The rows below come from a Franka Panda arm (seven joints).
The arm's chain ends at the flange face. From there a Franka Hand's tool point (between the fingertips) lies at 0.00 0.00 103.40 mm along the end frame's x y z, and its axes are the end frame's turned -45 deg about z.
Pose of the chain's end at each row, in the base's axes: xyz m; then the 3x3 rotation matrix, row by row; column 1 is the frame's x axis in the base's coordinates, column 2 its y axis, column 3 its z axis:
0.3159 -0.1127 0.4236; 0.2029 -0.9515 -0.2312; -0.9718 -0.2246 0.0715; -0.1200 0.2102 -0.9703
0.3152 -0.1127 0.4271; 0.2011 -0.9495 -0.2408; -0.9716 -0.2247 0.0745; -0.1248 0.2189 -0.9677
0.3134 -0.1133 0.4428; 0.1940 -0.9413 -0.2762; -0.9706 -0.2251 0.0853; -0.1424 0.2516 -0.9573
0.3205 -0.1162 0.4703; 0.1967 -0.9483 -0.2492; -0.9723 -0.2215 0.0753; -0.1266 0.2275 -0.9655
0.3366 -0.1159 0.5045; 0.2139 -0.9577 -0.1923; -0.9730 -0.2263 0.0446; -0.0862 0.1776 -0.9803
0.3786 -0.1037 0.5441; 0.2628 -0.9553 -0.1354; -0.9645 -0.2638 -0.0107; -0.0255 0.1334 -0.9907
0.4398 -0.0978 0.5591; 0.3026 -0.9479 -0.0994; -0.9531 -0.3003 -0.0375; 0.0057 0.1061 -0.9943
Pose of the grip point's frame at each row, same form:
0.2920 -0.1053 0.3233; 0.8163 -0.5293 -0.2312; -0.5284 -0.8460 0.0715; -0.2335 0.0638 -0.9703
0.2903 -0.1050 0.3270; 0.8136 -0.5292 -0.2408; -0.5281 -0.8459 0.0745; -0.2430 0.0665 -0.9677
0.2848 -0.1045 0.3438; 0.8028 -0.5284 -0.2762; -0.5271 -0.8455 0.0853; -0.2786 0.0772 -0.9573
0.2947 -0.1084 0.3705; 0.8096 -0.5315 -0.2492; -0.5309 -0.8441 0.0753; -0.2504 0.0713 -0.9655
0.3167 -0.1113 0.4031; 0.8284 -0.5259 -0.1923; -0.5280 -0.8480 0.0446; -0.1865 0.0646 -0.9803
0.3646 -0.1048 0.4417; 0.8613 -0.4897 -0.1354; -0.4955 -0.8685 -0.0107; -0.1124 0.0763 -0.9907
0.4295 -0.1017 0.4563; 0.8842 -0.4563 -0.0994; -0.4616 -0.8863 -0.0375; -0.0710 0.0791 -0.9943

